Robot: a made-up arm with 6 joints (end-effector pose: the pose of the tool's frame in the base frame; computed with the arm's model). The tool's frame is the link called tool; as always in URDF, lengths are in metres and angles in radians.
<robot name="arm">
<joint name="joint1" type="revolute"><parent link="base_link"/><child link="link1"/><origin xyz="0.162 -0.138 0.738" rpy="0 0 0"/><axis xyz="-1 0 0"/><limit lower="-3.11" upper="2.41" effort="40" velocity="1.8"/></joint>
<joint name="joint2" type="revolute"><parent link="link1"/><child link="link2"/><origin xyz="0.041 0.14 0.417" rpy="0 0 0"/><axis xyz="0 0 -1"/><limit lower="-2.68" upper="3.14" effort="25" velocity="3"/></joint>
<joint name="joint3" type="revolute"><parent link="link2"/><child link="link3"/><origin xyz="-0.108 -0.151 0.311" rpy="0 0 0"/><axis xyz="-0.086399 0.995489 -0.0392"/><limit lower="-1.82" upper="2.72" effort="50" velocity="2.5"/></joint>
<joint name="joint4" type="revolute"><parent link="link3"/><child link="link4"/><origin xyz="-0.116 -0.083 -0.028" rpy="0 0 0"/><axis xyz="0 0 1"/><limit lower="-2.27" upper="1.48" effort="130" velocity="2.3"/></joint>
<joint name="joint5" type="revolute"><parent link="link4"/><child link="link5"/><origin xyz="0.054 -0.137 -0.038" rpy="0 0 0"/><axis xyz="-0.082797 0.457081 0.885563"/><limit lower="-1.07" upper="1.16" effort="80" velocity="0.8"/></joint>
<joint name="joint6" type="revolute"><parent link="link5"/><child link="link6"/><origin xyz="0.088 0.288 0.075" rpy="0 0 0"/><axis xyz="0 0 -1"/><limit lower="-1.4" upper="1.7" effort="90" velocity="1.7"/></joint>
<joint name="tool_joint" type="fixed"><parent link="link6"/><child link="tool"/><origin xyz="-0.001 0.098 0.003" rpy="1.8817 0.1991 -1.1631"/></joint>
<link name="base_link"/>
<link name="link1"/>
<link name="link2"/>
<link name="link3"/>
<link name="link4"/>
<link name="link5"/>
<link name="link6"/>
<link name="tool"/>
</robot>
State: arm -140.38 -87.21 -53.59 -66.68 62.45 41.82
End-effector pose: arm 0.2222 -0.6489 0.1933 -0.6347 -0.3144 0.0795 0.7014
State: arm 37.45 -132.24 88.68 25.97 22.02 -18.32
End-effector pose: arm 0.2769 0.4687 1.4577 -0.4916 0.5719 -0.0437 0.6552
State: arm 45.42 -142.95 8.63 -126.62 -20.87 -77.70
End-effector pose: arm 0.6000 0.6764 1.0063 0.4869 0.0633 0.0596 0.8691
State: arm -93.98 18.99 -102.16 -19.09 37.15 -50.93
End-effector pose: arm 0.0912 -0.7195 0.8452 -0.7857 0.6077 0.0396 0.1087
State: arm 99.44 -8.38 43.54 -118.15 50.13 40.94
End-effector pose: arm 0.2172 0.5100 0.7820 0.2938 0.9495 -0.1092 0.0167
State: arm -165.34 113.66 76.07 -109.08 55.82 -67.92
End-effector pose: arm 0.1277 -0.5520 0.1122 0.4467 -0.7797 0.3801 0.2192
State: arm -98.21 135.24 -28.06 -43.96 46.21 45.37
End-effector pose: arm 0.2433 -0.8816 0.8462 0.5560 0.1968 0.8075 0.0033
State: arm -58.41 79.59 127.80 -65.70 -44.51 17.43
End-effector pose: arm -0.3196 -0.6226 1.1442 -0.3607 0.1101 -0.5894 0.7145
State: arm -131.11 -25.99 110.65 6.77 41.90 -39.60
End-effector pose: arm 0.2082 -0.9260 0.1933 0.3717 0.8556 0.3591 0.0283
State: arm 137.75 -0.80 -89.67 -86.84 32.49 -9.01
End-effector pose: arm 0.1030 0.4593 0.1325 0.5233 -0.3239 0.4150 0.6702
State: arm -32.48 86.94 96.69 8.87 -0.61 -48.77
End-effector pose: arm 0.1967 -0.3623 1.5277 -0.4941 -0.2318 0.7768 0.3142
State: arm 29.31 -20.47 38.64 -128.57 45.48 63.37
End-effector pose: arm 0.2717 -0.0190 1.4354 0.3143 0.8989 0.3051 0.0127
